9 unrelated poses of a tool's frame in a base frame.
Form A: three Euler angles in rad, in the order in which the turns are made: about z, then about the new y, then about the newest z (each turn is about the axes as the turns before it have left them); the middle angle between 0 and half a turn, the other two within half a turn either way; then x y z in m.
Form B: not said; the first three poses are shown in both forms.
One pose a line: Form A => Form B
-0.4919 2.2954 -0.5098 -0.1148 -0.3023 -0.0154 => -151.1 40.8 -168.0 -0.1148 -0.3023 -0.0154
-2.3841 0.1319 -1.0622 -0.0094 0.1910 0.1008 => -6.6 3.7 162.3 -0.0094 0.1910 0.1008
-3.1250 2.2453 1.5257 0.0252 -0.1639 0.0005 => 128.7 2.0 -87.4 0.0252 -0.1639 0.0005
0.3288 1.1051 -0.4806 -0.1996 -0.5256 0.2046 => -42.6 52.4 -30.4 -0.1996 -0.5256 0.2046
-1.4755 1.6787 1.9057 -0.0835 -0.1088 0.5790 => 96.5 -19.1 3.3 -0.0835 -0.1088 0.5790
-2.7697 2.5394 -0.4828 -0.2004 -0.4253 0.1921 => -162.3 30.1 53.8 -0.2004 -0.4253 0.1921
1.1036 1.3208 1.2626 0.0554 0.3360 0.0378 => 75.0 17.1 148.7 0.0554 0.3360 0.0378
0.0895 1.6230 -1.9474 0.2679 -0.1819 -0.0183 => -93.2 -21.5 -83.7 0.2679 -0.1819 -0.0183
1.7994 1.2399 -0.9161 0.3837 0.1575 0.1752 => -66.6 35.2 27.1 0.3837 0.1575 0.1752
